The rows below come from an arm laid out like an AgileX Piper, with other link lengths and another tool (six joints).
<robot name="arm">
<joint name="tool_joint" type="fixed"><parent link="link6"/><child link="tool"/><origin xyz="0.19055 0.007 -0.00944" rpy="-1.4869 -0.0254 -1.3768"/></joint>
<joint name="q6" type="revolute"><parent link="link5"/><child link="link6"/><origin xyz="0.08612 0 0.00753"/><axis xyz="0.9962 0 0.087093"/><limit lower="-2.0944" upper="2.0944"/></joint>
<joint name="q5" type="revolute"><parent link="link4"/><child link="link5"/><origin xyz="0 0 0"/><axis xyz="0 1 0"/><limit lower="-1.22" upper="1.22"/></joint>
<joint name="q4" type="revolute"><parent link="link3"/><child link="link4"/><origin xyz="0.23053 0 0.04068"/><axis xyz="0.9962 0 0.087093"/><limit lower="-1.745" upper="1.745"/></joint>
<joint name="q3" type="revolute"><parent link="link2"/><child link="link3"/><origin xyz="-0.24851 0 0.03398"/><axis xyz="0 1 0"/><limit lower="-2.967" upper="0"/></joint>
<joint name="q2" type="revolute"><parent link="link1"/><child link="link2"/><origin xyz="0 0 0"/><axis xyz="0 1 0"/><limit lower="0" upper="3.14"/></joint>
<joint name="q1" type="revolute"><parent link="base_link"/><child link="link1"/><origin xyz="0 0 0.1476"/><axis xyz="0 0 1"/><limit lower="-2.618" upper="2.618"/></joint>
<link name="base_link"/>
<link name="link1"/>
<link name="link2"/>
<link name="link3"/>
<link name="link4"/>
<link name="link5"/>
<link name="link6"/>
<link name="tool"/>
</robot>
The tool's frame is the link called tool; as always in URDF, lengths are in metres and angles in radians.
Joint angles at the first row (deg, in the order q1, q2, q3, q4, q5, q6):
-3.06 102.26 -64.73 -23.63 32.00 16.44
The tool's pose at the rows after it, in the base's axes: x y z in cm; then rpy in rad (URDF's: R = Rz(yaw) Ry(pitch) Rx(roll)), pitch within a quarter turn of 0, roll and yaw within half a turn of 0:
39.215 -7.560 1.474 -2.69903 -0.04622 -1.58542
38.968 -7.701 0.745 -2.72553 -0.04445 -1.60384
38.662 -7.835 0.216 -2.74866 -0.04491 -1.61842
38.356 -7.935 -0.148 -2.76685 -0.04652 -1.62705
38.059 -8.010 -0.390 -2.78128 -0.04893 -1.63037
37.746 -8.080 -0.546 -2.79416 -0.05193 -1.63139
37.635 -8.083 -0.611 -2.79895 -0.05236 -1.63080
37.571 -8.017 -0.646 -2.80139 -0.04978 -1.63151
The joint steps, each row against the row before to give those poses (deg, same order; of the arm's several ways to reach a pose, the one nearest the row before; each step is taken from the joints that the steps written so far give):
0.00 2.09 -1.28 -0.12 0.86 1.12
0.00 1.63 -1.07 0.00 1.23 0.81
0.00 1.15 -0.78 0.01 1.19 0.55
0.00 0.71 -0.43 0.02 0.89 0.26
0.00 0.38 -0.17 0.02 0.67 0.00
0.00 0.17 -0.02 0.02 0.61 -0.13
0.00 0.07 0.00 0.08 0.19 -0.15
0.00 0.00 0.00 0.28 0.11 -0.15

